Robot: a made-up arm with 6 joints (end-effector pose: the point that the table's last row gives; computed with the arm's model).
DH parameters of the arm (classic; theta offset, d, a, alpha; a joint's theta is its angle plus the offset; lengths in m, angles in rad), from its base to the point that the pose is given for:
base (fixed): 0 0.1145 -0.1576 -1.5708
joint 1: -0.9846 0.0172 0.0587 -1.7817
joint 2: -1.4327 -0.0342 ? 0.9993
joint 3: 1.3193 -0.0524 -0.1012 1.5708
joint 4: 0 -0.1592 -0.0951 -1.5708
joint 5: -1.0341 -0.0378 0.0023 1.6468
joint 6: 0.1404 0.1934 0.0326 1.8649
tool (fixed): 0.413 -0.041 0 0
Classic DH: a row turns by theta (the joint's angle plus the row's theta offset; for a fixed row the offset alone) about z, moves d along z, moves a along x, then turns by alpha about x.
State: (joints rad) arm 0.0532 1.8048 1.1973 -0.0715 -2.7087 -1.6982
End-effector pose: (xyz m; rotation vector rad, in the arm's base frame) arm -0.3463 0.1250 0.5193 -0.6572 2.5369 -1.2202
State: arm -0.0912 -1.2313 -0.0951 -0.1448 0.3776 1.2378
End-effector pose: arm -0.4995 0.0054 0.1776 -1.1909 1.8105 0.5451
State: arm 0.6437 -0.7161 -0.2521 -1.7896 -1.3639 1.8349
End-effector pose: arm -0.0849 -0.1386 0.0497 -2.3745 0.1018 0.8992
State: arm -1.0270 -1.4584 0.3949 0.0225 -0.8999 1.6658
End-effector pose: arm -0.5602 -0.0260 -0.0748 -1.7393 1.9289 -0.5339
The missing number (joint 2, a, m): 0.2398
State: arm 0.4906 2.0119 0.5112 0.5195 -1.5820 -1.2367
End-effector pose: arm -0.3087 0.1025 0.5374 0.8604 -2.7685 0.3747
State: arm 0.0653 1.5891 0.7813 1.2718 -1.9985 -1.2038
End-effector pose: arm -0.4425 0.0456 0.3678 -0.8767 2.1887 -0.3503
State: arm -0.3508 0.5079 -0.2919 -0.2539 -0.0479 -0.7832
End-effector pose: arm -0.4242 0.1918 0.1533 0.3273 -1.4471 1.6368
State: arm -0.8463 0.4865 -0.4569 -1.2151 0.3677 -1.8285
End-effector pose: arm -0.2567 0.2330 0.0446 0.3051 2.0162 -0.6122
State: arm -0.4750 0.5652 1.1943 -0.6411 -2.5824 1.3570
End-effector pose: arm -0.4558 0.2410 0.2071 -1.5065 1.2304 1.0190
